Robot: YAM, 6 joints.
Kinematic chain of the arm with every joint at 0, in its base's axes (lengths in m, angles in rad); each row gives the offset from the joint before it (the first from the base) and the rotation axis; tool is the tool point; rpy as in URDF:
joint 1: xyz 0 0 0.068 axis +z
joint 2: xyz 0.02 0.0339 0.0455 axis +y
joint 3: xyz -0.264 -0.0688 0 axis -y
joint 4: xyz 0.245 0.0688 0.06 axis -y
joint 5: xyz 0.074 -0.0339 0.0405 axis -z
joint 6: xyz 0.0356 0 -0.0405 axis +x
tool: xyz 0 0 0 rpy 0 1.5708 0
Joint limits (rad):
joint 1: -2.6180..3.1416
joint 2: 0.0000..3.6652
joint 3: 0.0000..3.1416
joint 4: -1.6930..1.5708
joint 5: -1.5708..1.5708
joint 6: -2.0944..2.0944
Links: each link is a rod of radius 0.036 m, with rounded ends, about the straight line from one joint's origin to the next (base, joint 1, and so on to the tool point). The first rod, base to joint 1, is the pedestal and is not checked.
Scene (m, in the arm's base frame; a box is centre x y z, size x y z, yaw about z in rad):
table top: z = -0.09
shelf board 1: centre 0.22 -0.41 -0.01 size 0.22 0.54 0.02 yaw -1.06
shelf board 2: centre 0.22 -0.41 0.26 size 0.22 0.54 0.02 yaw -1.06
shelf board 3: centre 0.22 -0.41 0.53 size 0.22 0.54 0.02 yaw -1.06
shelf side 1: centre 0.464 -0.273 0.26 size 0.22 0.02 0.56 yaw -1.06
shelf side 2: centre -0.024 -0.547 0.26 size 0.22 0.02 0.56 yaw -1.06
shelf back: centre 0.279 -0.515 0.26 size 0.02 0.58 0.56 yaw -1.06
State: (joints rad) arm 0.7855 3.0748 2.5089 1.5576 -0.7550 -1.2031
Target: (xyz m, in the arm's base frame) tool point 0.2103 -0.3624 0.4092
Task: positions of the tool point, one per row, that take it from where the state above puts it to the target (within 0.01 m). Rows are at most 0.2 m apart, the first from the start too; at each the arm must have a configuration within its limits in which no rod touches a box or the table.
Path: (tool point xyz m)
1: 0.2872 0.4631 0.2884
2: 0.1652 0.4371 0.4236
3: 0.0550 0.3496 0.5262
4: -0.0184 0.2178 0.5868
5: -0.0409 0.0683 0.6013
6: -0.0128 -0.0690 0.5713
7: 0.0519 -0.1698 0.5035
8: 0.1307 -0.2204 0.4092
9: 0.1628 -0.2712 0.4229
10: 0.1898 -0.3195 0.4226
11: 0.2103 -0.3624 0.4092

